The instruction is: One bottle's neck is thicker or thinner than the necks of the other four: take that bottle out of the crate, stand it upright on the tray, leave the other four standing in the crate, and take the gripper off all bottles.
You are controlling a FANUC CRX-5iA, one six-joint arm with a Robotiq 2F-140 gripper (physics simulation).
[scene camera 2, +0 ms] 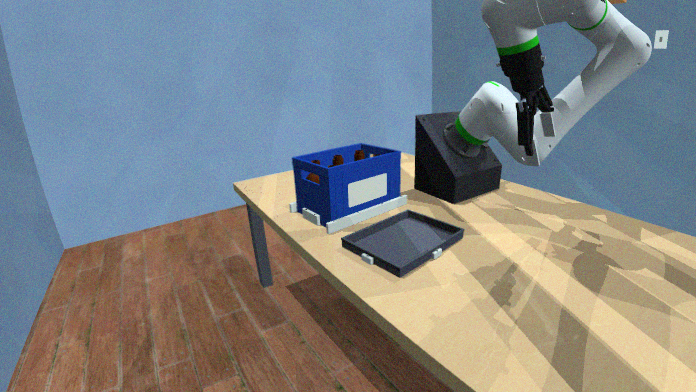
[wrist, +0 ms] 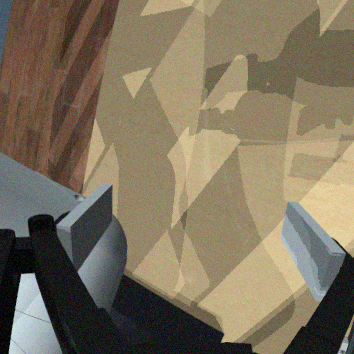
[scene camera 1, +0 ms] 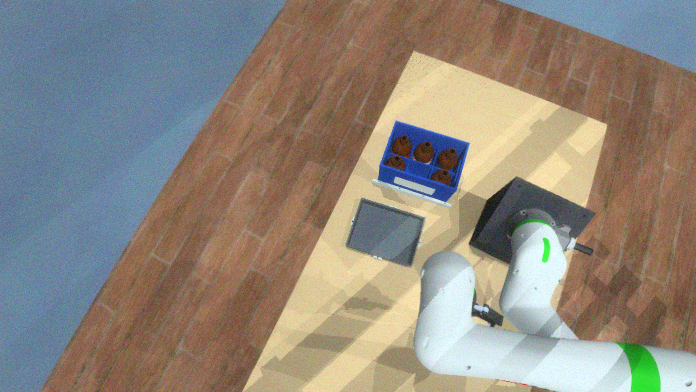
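Seen in the pictures: gripper, fingertip midpoint: point(scene camera 2: 542, 149) point(wrist: 197, 211); arm's base, link origin: point(scene camera 2: 460, 141) point(scene camera 1: 530, 228).
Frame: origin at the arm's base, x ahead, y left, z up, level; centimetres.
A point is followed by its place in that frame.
Note:
A blue crate point(scene camera 1: 444, 193) {z -6.5, x 29.2, y -2.2 cm} point(scene camera 2: 338, 197) {z -8.6, x 50.9, y -0.5 cm} stands on the table, with five brown bottles upright in it. In scene camera 1, the far row holds a left bottle point(scene camera 1: 402, 146) {z -4.9, x 49.5, y -12.3 cm}, a middle bottle point(scene camera 1: 424, 152) {z -4.3, x 41.3, y -13.1 cm} and a right bottle point(scene camera 1: 448, 159) {z -4.9, x 32.4, y -14.3 cm}. The near row holds a left bottle point(scene camera 1: 396, 163) {z -2.3, x 48.8, y -4.1 cm} and a right bottle point(scene camera 1: 442, 177) {z -2.3, x 32.3, y -5.8 cm}, with an empty compartment between them. The necks are too small to compare. The dark tray point(scene camera 1: 385, 232) {z -17.1, x 43.0, y 17.2 cm} point(scene camera 2: 404, 237) {z -17.1, x 41.8, y 15.8 cm} is empty. My gripper point(scene camera 2: 538, 138) {z 5.0, x 11.2, y 35.1 cm} point(wrist: 197, 211) {z 5.0, x 11.2, y 35.1 cm} is open and empty, high above the table and away from crate and tray; the arm partly hides it in scene camera 1.
The black robot pedestal point(scene camera 1: 560, 202) {z 8.1, x -3.4, y -8.6 cm} point(scene camera 2: 435, 165) {z -6.6, x 12.6, y -0.4 cm} stands beside the crate, with the arm's lower links close to the gripper. A pale strip point(scene camera 1: 411, 193) {z -14.7, x 39.8, y -0.3 cm} point(scene camera 2: 367, 215) {z -16.3, x 41.6, y -0.1 cm} lies along the crate's near side. Small pale blocks edge the tray. The wooden table point(scene camera 1: 450, 95) {z -17.6, x 40.6, y -49.1 cm} point(scene camera 2: 500, 320) {z -17.6, x 49.8, y 49.8 cm} bears them.

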